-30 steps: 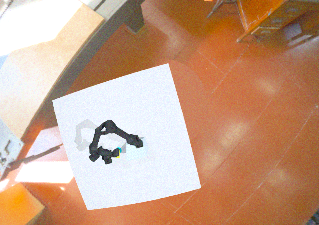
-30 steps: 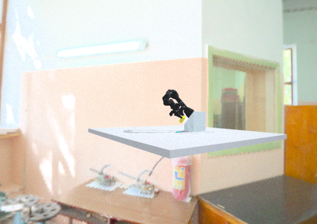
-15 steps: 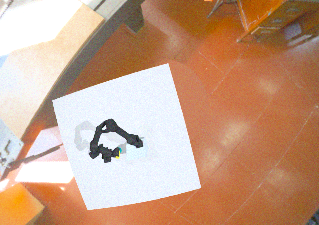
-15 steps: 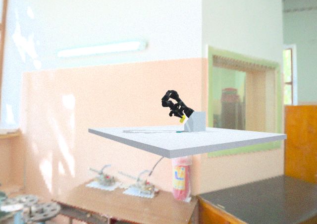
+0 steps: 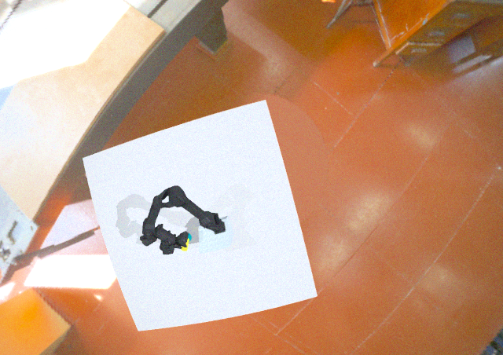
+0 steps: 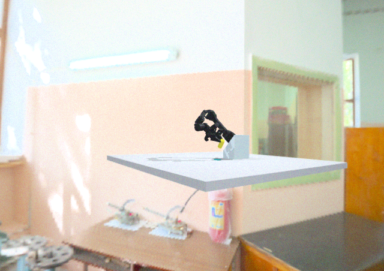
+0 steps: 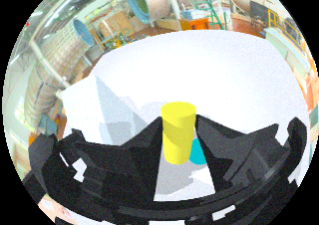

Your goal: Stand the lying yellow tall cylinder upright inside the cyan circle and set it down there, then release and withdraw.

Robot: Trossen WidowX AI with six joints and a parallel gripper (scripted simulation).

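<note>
My gripper tip is now 30 mm short of the cyan circle, 20 mm to the left of it and 130 mm above it. From my gripper tip the other things lie so: yellow tall cylinder: 10 mm to the right, 20 mm below.
</note>
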